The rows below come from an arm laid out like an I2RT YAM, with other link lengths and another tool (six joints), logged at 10 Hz.
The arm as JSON. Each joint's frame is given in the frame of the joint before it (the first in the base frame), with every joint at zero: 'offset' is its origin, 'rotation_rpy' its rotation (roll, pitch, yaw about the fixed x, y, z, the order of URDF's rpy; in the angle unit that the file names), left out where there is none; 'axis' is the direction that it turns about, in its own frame. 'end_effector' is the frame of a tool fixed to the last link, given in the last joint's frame.
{
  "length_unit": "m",
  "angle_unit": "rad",
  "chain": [
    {
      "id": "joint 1",
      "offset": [
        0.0,
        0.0,
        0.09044
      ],
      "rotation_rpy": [
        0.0,
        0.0,
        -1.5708
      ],
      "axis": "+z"
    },
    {
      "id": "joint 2",
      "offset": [
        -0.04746,
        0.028,
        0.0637
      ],
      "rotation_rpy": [
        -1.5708,
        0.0,
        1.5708
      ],
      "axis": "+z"
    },
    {
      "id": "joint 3",
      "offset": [
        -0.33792,
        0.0,
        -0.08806
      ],
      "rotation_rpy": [
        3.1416,
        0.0,
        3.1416
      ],
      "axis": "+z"
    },
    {
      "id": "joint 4",
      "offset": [
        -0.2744,
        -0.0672,
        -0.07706
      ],
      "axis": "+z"
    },
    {
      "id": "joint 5",
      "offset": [
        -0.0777,
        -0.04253,
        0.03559
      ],
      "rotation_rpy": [
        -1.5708,
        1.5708,
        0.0
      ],
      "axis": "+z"
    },
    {
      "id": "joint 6",
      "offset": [
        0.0,
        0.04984,
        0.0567
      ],
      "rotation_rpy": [
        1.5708,
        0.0,
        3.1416
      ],
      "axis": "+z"
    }
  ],
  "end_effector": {
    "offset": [
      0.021,
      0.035,
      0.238
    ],
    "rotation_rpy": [
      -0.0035,
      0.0,
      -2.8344
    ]
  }
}
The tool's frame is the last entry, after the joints.
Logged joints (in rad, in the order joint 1, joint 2, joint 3, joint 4, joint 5, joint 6), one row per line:
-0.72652, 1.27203, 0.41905, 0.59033, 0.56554, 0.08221
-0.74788, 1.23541, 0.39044, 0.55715, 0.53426, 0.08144
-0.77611, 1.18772, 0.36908, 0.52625, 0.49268, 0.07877
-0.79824, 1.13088, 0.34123, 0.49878, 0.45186, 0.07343
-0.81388, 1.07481, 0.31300, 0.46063, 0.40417, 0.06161
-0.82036, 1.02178, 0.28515, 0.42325, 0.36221, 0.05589
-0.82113, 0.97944, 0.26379, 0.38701, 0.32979, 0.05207
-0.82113, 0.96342, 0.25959, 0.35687, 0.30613, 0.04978
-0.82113, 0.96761, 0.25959, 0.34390, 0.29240, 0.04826
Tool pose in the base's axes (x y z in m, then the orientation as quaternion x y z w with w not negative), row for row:
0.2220, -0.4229, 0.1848, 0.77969, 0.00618, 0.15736, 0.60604
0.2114, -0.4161, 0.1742, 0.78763, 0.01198, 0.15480, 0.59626
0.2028, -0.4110, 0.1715, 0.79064, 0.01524, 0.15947, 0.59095
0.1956, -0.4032, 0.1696, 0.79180, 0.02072, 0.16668, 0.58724
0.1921, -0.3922, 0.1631, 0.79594, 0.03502, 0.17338, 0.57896
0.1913, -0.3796, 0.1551, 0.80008, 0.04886, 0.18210, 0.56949
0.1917, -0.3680, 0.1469, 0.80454, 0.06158, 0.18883, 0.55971
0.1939, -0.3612, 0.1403, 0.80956, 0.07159, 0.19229, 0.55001
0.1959, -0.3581, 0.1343, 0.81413, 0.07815, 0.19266, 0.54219
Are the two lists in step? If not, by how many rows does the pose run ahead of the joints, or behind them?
They are in step.
